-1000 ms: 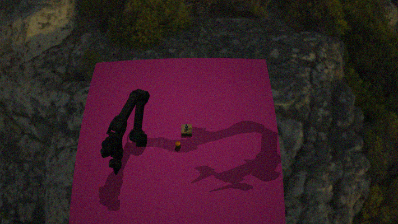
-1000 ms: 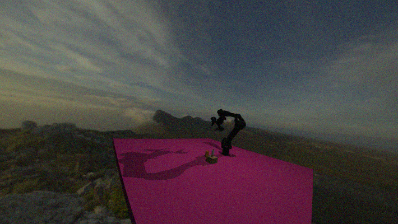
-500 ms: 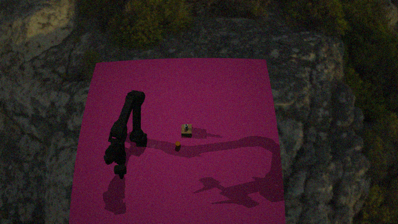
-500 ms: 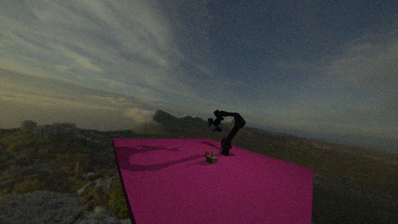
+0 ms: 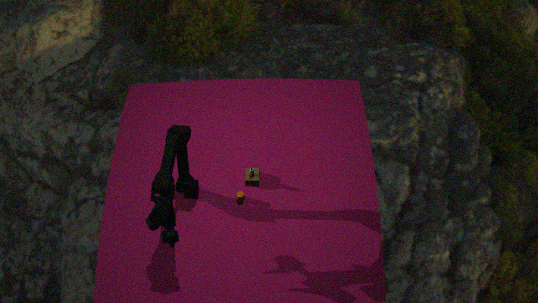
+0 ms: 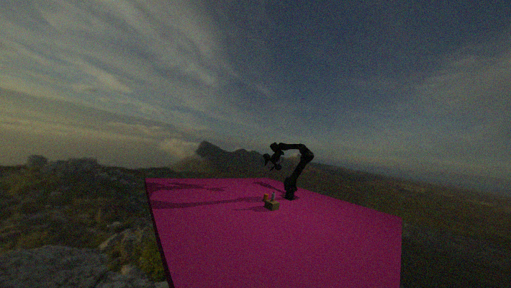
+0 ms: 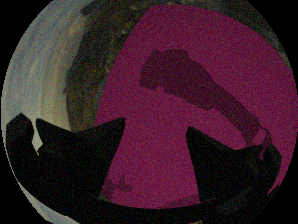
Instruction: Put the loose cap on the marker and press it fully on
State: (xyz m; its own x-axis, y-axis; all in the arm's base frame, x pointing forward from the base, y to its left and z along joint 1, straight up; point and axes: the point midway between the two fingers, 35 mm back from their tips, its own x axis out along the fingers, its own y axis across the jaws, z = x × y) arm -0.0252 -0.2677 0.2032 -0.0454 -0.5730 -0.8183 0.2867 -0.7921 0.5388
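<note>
Now: gripper tip 260 mm short of the orange cap, 260 mm to the right of it and 150 mm above it. Also, from my gripper tip: tan holder block 300 mm ahead, 360 mm to the left, 160 mm below.
</note>
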